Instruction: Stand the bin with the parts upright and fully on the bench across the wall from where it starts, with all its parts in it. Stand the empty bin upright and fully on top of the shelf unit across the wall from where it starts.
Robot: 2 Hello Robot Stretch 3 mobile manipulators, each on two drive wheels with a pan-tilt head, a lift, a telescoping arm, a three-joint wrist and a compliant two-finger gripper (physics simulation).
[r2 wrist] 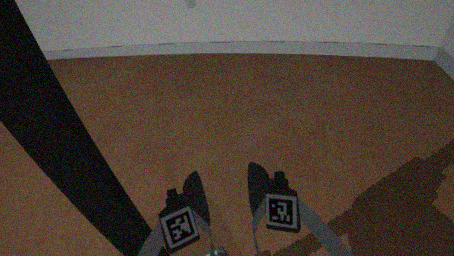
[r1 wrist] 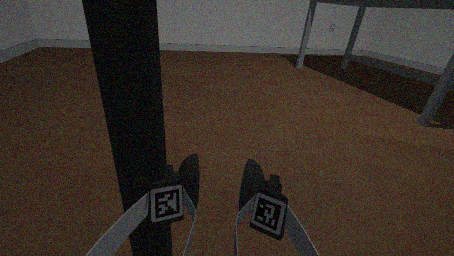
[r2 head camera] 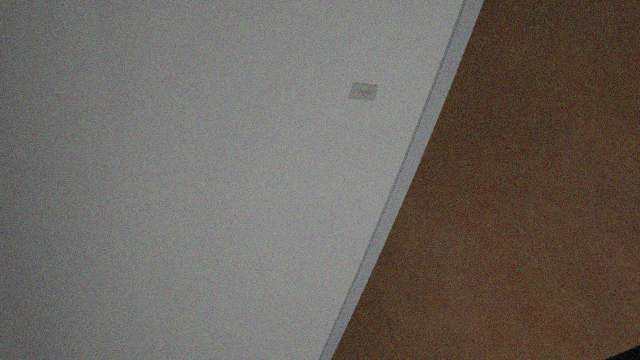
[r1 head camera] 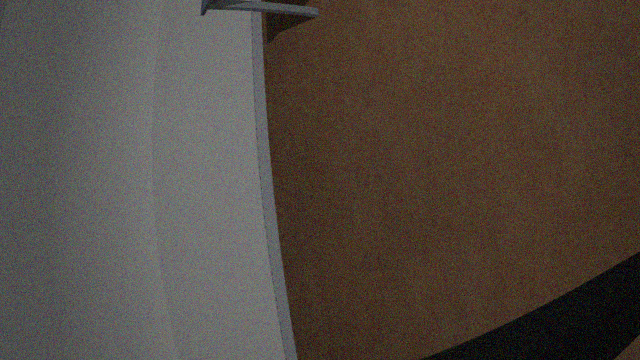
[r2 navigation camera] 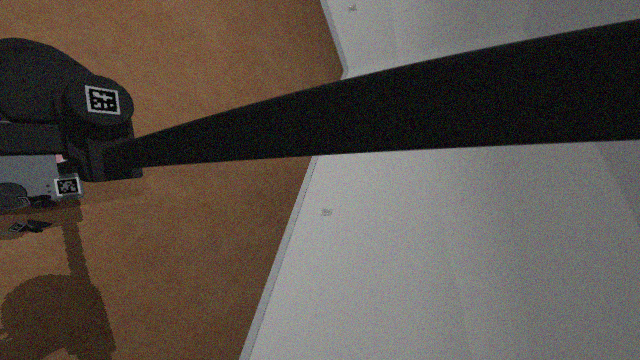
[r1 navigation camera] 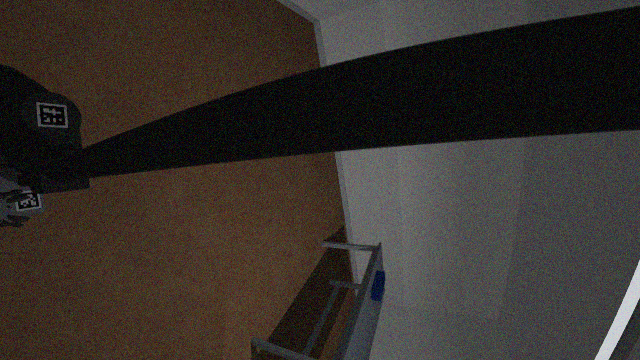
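Note:
A small blue bin-like thing point(r1 navigation camera: 378, 286) stands on a grey bench point(r1 navigation camera: 367, 327) by the wall in the r1 navigation view; its inside does not show. In the r1 wrist view my r1 gripper point(r1 wrist: 220, 180) is open, with bare floor behind its fingers. A grey top on slim legs point(r1 wrist: 400, 3) shows at the upper right there, well beyond the fingers. My r2 gripper point(r2 wrist: 227, 187) is open, with floor between its fingertips. No second bin, no loose parts and no shelf unit can be made out in these views.
Black masts point(r1 navigation camera: 450, 95) point(r2 navigation camera: 450, 100) point(r1 wrist: 132, 100) point(r2 wrist: 60, 140) cross several views. A grey leg or bar point(r1 head camera: 280, 7) shows at the top of the r1 head view. White walls with skirting point(r1 head camera: 267, 175) point(r2 head camera: 410, 160) meet the brown floor. A dark shadow point(r2 navigation camera: 60, 320) lies near r2.

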